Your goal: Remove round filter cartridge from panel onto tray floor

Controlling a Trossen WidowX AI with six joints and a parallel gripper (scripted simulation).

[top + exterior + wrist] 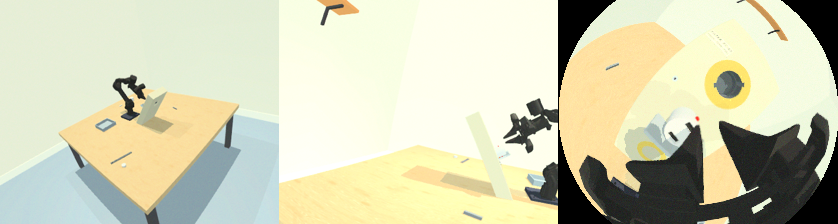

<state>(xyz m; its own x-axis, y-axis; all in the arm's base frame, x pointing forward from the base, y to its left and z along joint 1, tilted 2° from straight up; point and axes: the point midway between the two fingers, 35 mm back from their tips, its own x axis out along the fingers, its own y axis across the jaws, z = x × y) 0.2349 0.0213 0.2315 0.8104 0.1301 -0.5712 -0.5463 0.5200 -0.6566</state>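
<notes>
Right now the round white filter cartridge is 5 cm below my gripper tip and 1 cm to the left of it. The rest, counted from my gripper tip: short grey bar (31 cm to the left, 22 cm below, 3 cm ahead); then cream service panel (7 cm below, 4 cm ahead, 1 cm to the left); then grey-blue tray (32 cm to the right, 29 cm behind, 21 cm below).
</notes>
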